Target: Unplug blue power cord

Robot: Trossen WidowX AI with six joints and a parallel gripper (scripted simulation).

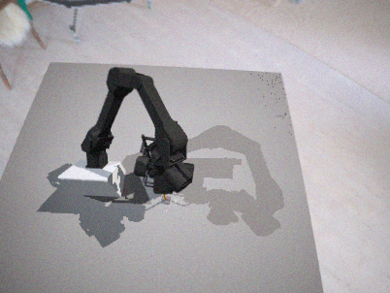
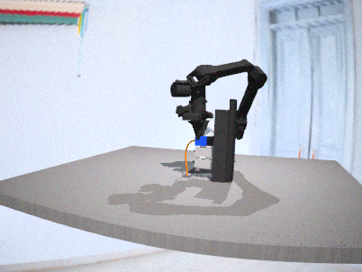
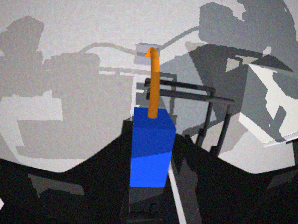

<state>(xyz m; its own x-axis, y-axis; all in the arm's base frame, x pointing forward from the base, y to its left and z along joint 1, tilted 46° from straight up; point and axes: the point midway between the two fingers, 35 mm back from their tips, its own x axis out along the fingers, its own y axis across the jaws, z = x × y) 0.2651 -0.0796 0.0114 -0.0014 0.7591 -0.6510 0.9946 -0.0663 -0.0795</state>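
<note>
Right now the blue plug is 30 mm to the left of my gripper tip.
</note>
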